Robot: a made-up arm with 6 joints. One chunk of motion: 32 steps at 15 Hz.
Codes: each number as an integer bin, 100 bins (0 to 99) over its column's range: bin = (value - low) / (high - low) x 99, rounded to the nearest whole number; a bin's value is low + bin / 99 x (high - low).
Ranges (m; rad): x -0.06..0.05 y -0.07..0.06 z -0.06..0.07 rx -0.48..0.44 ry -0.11..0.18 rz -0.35..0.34
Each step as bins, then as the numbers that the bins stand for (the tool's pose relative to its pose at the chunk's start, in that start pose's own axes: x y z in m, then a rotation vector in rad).
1 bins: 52 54 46 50 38 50
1 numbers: -0.0022 0.0009 0.0004 -0.0154 0.0013 -0.0015
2 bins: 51 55 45 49 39 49
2 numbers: -0.0033 0.0022 -0.0009 -0.0246 0.0042 -0.0085
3 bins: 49 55 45 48 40 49
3 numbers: -0.0056 0.0022 -0.0009 -0.0339 0.0072 -0.0085
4 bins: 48 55 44 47 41 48
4 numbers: -0.0067 0.0022 -0.0022 -0.0432 0.0101 -0.0155
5 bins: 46 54 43 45 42 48
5 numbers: -0.0089 0.0009 -0.0035 -0.0618 0.0130 -0.0155
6 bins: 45 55 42 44 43 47
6 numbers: -0.0100 0.0022 -0.0048 -0.0711 0.0160 -0.0224
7 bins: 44 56 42 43 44 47
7 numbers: -0.0111 0.0035 -0.0048 -0.0804 0.0189 -0.0224
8 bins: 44 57 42 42 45 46
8 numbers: -0.0111 0.0048 -0.0048 -0.0897 0.0218 -0.0294
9 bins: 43 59 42 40 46 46
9 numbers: -0.0122 0.0075 -0.0048 -0.1083 0.0247 -0.0294
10 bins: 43 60 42 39 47 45
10 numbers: -0.0122 0.0088 -0.0048 -0.1176 0.0277 -0.0364
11 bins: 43 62 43 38 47 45
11 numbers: -0.0122 0.0114 -0.0035 -0.1269 0.0277 -0.0364
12 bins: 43 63 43 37 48 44
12 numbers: -0.0122 0.0127 -0.0035 -0.1362 0.0306 -0.0433
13 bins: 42 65 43 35 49 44
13 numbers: -0.0133 0.0154 -0.0035 -0.1547 0.0335 -0.0433
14 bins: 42 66 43 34 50 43
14 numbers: -0.0133 0.0167 -0.0035 -0.1640 0.0365 -0.0503
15 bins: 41 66 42 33 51 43
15 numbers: -0.0144 0.0167 -0.0048 -0.1733 0.0394 -0.0503
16 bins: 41 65 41 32 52 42
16 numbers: -0.0144 0.0154 -0.0062 -0.1826 0.0423 -0.0573
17 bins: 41 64 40 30 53 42
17 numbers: -0.0144 0.0140 -0.0075 -0.2012 0.0453 -0.0573
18 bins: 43 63 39 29 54 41
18 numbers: -0.0122 0.0127 -0.0088 -0.2105 0.0482 -0.0642
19 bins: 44 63 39 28 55 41
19 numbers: -0.0111 0.0127 -0.0088 -0.2198 0.0511 -0.0642
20 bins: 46 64 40 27 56 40
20 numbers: -0.0089 0.0140 -0.0075 -0.2291 0.0540 -0.0712
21 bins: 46 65 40 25 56 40
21 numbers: -0.0089 0.0154 -0.0075 -0.2477 0.0540 -0.0712
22 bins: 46 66 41 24 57 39
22 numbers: -0.0089 0.0167 -0.0062 -0.2570 0.0570 -0.0782
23 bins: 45 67 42 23 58 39
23 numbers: -0.0100 0.0180 -0.0048 -0.2663 0.0599 -0.0782
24 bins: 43 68 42 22 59 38
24 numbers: -0.0122 0.0193 -0.0048 -0.2756 0.0628 -0.0852
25 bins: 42 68 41 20 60 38
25 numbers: -0.0133 0.0193 -0.0062 -0.2941 0.0658 -0.0852
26 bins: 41 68 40 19 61 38
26 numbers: -0.0144 0.0193 -0.0075 -0.3034 0.0687 -0.0852
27 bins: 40 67 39 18 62 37
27 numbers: -0.0156 0.0180 -0.0088 -0.3127 0.0716 -0.0921
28 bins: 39 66 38 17 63 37
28 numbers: -0.0167 0.0167 -0.0101 -0.3220 0.0745 -0.0921
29 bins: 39 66 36 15 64 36
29 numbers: -0.0167 0.0167 -0.0127 -0.3406 0.0775 -0.0991
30 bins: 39 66 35 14 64 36
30 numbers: -0.0167 0.0167 -0.0140 -0.3499 0.0775 -0.0991
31 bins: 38 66 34 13 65 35
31 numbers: -0.0178 0.0167 -0.0154 -0.3592 0.0804 -0.1061
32 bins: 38 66 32 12 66 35
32 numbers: -0.0178 0.0167 -0.0180 -0.3685 0.0833 -0.1061
